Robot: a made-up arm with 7 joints. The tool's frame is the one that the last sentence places.
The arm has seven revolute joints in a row. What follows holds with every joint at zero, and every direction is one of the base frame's. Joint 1 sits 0.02 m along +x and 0.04 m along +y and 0.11 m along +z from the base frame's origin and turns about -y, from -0.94 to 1.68 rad. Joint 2 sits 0.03 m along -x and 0.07 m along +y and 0.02 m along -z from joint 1 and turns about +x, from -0.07 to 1.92 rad. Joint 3 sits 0.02 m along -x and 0.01 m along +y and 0.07 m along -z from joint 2 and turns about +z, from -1.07 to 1.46 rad. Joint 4 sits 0.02 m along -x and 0.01 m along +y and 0.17 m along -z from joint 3 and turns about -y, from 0.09 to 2.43 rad. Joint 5 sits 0.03 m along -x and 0.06 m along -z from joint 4 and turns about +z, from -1.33 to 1.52 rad. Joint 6 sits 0.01 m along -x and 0.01 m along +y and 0.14 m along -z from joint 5 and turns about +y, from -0.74 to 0.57 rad. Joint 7 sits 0.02 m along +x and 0.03 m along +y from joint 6 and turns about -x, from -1.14 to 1.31 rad. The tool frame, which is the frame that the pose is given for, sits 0.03 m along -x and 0.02 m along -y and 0.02 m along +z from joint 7; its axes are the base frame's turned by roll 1.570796, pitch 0 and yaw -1.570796 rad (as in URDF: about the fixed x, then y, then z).
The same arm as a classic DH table. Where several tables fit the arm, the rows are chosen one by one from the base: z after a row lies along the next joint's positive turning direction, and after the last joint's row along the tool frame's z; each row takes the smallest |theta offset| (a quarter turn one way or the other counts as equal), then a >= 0, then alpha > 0; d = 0 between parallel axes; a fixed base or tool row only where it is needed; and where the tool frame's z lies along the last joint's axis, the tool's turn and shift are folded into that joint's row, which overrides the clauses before.
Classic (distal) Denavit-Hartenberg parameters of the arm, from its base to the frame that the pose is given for. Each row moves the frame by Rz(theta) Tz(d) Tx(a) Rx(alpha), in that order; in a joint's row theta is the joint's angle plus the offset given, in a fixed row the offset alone. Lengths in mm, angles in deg.
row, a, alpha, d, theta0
base (fixed), 20.0, 90.00, 110.0, 0.00
joint 1, 20.0, -90.00, -110.0, -90.00
joint 2, 10.0, -90.00, -50.0, 90.00
joint 3, 20.0, -90.00, -240.0, 90.00
joint 4, 30.0, 90.00, -10.0, 0.00
joint 5, 10.0, 90.00, -200.0, 0.00
joint 6, 0.0, 90.00, 40.0, 90.00
joint 7, 28.3, 0.00, 0.0, -45.00
tool (fixed), 0.0, 0.00, 10.0, -45.00
Joint limits (deg, base to tool): -53.86..96.26 -4.01..110.01 -61.31..83.65 5.16..139.23 -76.20..87.09 -42.40..32.66 -65.32..75.06

